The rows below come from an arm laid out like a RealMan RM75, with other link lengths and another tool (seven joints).
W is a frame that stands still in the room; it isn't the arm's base.
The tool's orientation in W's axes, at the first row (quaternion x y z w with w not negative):
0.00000 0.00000 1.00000 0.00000
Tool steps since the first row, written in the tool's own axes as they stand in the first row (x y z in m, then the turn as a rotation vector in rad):
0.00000 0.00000 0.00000 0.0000 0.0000 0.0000
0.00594 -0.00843 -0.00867 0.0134 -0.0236 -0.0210
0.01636 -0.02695 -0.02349 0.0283 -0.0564 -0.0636
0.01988 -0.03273 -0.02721 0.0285 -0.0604 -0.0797
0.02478 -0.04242 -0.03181 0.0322 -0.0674 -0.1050
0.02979 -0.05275 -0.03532 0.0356 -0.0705 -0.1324
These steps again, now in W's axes. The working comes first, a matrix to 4 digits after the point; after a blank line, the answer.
The tool's axes in the first row as the columns of a matrix, in W's axes (used below as rounded here):
-1.0000 0.0000 0.0000
0.0000 -1.0000 0.0000
0.0000 0.0000 1.0000

0.00000 0.00000 0.00000 0.0000 0.0000 0.0000
-0.00594 0.00843 -0.00867 -0.0134 0.0236 -0.0210
-0.01636 0.02695 -0.02349 -0.0283 0.0564 -0.0636
-0.01988 0.03273 -0.02721 -0.0285 0.0604 -0.0797
-0.02478 0.04242 -0.03181 -0.0322 0.0674 -0.1050
-0.02979 0.05275 -0.03532 -0.0356 0.0705 -0.1324

